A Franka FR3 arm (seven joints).
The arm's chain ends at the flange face. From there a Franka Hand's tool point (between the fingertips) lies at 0.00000 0.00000 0.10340 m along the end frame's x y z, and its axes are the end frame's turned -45 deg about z.
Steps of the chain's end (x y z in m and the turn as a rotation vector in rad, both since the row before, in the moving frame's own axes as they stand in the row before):
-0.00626 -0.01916 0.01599 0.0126 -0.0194 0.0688
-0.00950 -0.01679 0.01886 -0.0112 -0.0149 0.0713
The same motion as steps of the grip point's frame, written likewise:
0.00871 -0.02033 0.01596 0.0226 -0.0048 0.0688
0.00326 -0.01893 0.01884 0.0026 -0.0185 0.0713

